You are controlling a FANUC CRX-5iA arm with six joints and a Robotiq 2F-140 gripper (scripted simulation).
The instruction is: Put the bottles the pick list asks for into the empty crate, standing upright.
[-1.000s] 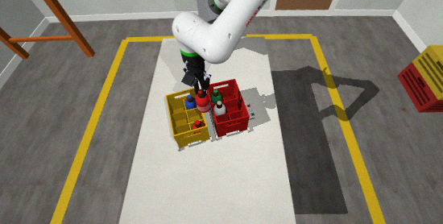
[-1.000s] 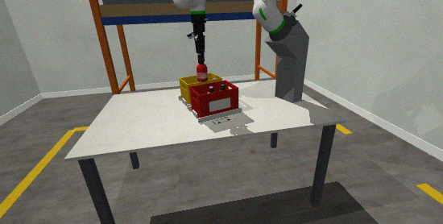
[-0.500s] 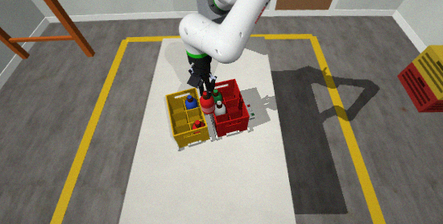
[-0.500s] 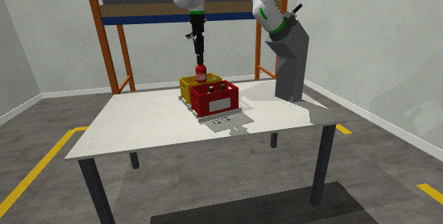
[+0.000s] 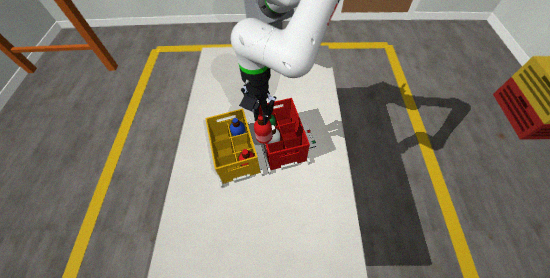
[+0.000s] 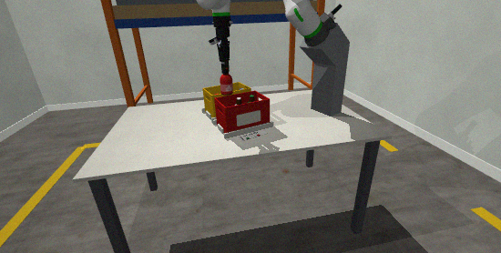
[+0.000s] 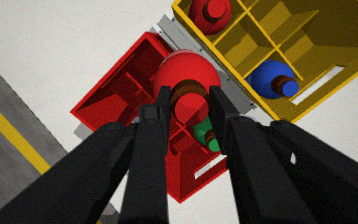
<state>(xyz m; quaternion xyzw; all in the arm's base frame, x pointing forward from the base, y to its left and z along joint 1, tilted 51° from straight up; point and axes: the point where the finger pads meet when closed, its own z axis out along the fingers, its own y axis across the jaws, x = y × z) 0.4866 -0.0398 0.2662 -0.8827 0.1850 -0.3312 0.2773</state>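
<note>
Right now the red-labelled bottle is 8 cm below my hand. Also, from my hand: white-capped bottle: 7 cm behind, 2 cm to the left, 26 cm below; green-label bottle: 15 cm behind, 3 cm to the right, 26 cm below; red crate: 9 cm behind, 5 cm to the left, 27 cm below.
</note>
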